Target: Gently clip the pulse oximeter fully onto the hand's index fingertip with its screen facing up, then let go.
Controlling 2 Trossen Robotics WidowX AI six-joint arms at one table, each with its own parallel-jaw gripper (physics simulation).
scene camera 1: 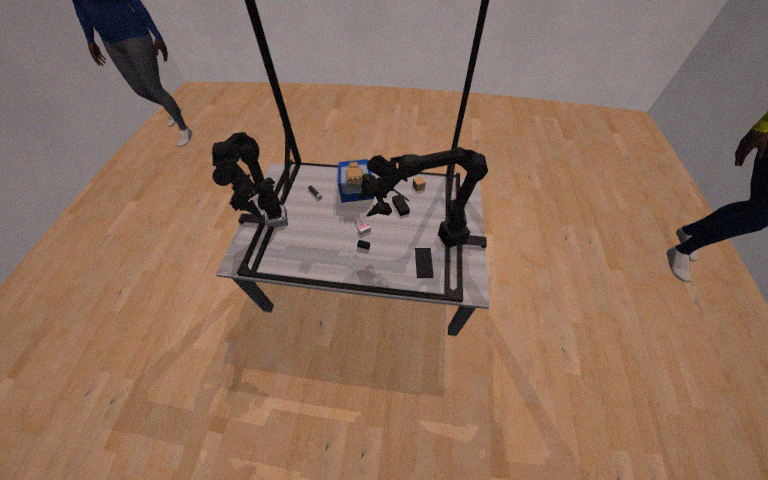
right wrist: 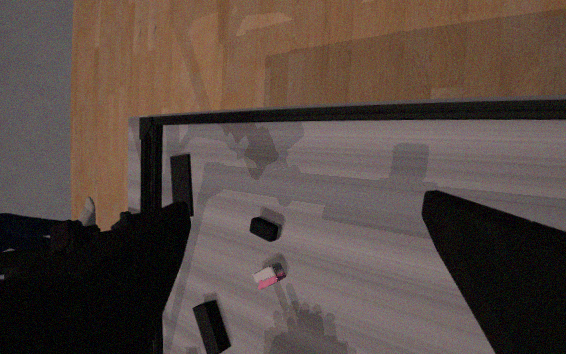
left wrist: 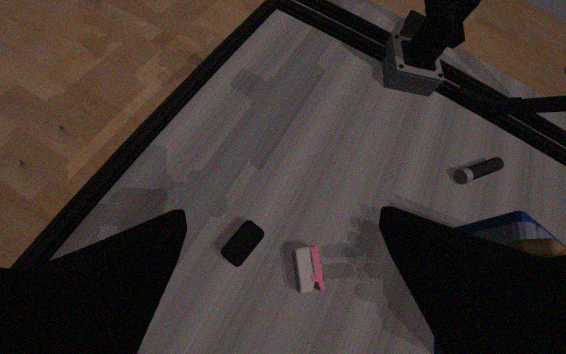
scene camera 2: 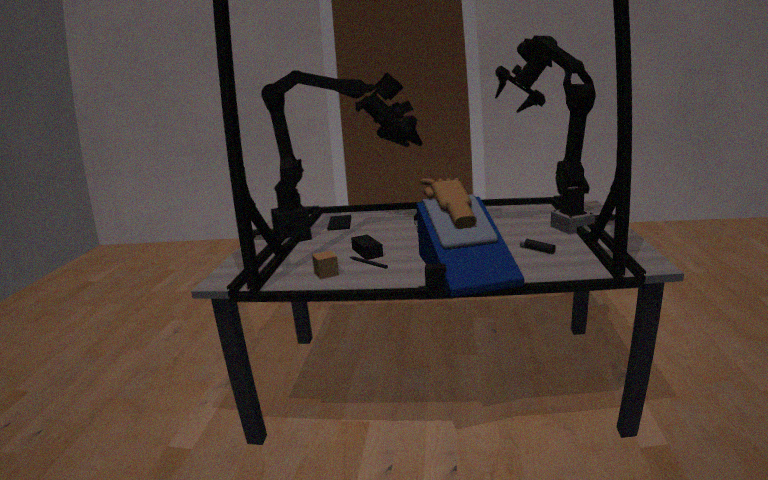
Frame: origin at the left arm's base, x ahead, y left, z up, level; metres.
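Seen in the pictures: left gripper, fingertip midpoint: (scene camera 1: 363,207) (left wrist: 284,218) (scene camera 2: 415,145); right gripper, fingertip midpoint: (scene camera 1: 269,213) (right wrist: 306,208) (scene camera 2: 506,105); left arm's base, link origin: (scene camera 1: 455,227) (scene camera 2: 289,209); right arm's base, link origin: (scene camera 1: 274,213) (left wrist: 417,56) (scene camera 2: 572,212).
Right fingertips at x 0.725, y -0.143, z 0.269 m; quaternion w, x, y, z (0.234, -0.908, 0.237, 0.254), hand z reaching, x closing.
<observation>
Offsets run from my right fingertips to a thing's top centre.
The white-and-pink pulse oximeter {dx -0.354, dy -0.056, dz -0.332 m} (scene camera 1: 363,228) (left wrist: 304,270) (right wrist: 265,276) lies on the table in front of the hand's stand, apart from both grippers. It does not show in scene camera 2. The tan hand (scene camera 1: 353,171) (scene camera 2: 451,198) rests on a grey pad on the sloped blue stand (scene camera 1: 355,196) (scene camera 2: 481,274). Its fingers point toward the oximeter's side of the table. In the left wrist view a finger mostly hides the hand. My left gripper (scene camera 2: 414,143) (left wrist: 284,218) is open and empty, high above the table near the hand. My right gripper (scene camera 2: 509,103) (right wrist: 306,208) is open and empty, raised near its own base.
A small black block {dx -0.322, dy +0.031, dz -0.332 m} (scene camera 1: 363,245) (left wrist: 242,243) (right wrist: 264,228) lies near the oximeter. A larger black box {dx -0.577, dy -0.128, dz -0.329 m} (scene camera 1: 400,204) (scene camera 2: 367,246), a pen {dx -0.609, dy -0.208, dz -0.355 m} (scene camera 2: 368,262), a wooden cube {dx -0.724, dy -0.223, dz -0.314 m} (scene camera 1: 419,183) (scene camera 2: 325,264), a dark cylinder {dx -0.191, dy -0.386, dz -0.337 m} (scene camera 1: 314,193) (scene camera 2: 538,246) and a flat dark panel {dx -0.544, dy +0.212, dz -0.356 m} (scene camera 1: 424,262) are also on the table.
</observation>
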